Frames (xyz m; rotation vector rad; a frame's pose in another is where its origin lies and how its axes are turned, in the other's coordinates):
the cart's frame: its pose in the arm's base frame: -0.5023 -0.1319 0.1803 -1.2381 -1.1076 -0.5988
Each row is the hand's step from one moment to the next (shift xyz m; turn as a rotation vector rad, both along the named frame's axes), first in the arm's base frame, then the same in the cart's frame.
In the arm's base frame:
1: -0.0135 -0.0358 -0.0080 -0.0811 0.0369 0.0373
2: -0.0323 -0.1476 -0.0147 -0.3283 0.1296 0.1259
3: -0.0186 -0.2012 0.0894 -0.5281 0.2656 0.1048
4: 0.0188 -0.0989 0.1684 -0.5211 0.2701 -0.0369
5: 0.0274 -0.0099 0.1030 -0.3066 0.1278 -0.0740
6: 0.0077 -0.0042 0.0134 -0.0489 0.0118 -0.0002
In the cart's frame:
1: -0.0194 -0.0180 -0.0288 0.0088 -0.0756 0.0595
2: -0.0543 -0.0620 -0.1275 0.0091 -0.3005 0.2238
3: 0.0344 -0.1102 -0.1884 -0.0622 -0.4251 0.4193
4: 0.1398 -0.0842 -0.1089 -0.1860 -0.3564 0.4292
5: 0.1015 -0.0239 -0.0242 -0.1625 -0.1956 0.2262
6: 0.0143 -0.0004 -0.0073 -0.0171 -0.0386 0.0273

